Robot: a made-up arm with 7 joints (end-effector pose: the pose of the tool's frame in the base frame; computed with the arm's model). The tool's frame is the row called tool.
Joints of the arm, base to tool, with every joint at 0 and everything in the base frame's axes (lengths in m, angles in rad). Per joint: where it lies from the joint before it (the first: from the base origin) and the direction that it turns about. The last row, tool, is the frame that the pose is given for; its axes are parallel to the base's.
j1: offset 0 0 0 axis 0 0.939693 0.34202
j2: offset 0 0 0 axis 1 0 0
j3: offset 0 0 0 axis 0 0 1
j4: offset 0.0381 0 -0.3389 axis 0 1 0
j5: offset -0.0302 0 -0.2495 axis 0 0 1
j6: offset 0 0 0 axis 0 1 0
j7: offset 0 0 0 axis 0 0 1
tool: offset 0 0 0
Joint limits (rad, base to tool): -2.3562..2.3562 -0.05..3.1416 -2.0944..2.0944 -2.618..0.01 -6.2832..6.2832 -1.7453..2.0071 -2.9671..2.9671
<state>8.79 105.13 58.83 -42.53 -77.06 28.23 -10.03</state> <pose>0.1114 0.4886 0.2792 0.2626 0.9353 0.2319 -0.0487</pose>
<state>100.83 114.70 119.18 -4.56 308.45 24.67 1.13</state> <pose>0.0738 0.5508 0.2001 0.4737 0.8303 0.2904 -0.0427</pose>
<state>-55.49 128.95 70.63 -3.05 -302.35 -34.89 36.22</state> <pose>-0.1694 0.4752 0.3060 0.5064 0.0596 0.8125 -0.2826</pose>
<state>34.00 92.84 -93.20 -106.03 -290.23 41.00 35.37</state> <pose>-0.2153 0.2886 -0.2042 0.7866 0.0441 0.5946 0.1603</pose>
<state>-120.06 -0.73 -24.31 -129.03 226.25 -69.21 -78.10</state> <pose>0.0199 -0.2534 0.2012 0.5763 -0.6185 -0.2895 -0.4488</pose>
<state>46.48 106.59 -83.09 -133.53 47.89 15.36 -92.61</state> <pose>-0.1606 0.2297 -0.1210 0.4762 -0.4149 0.0077 -0.7753</pose>
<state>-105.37 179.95 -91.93 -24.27 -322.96 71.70 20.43</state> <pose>-0.4859 0.3333 -0.0250 0.2491 0.2885 0.1159 0.9172</pose>
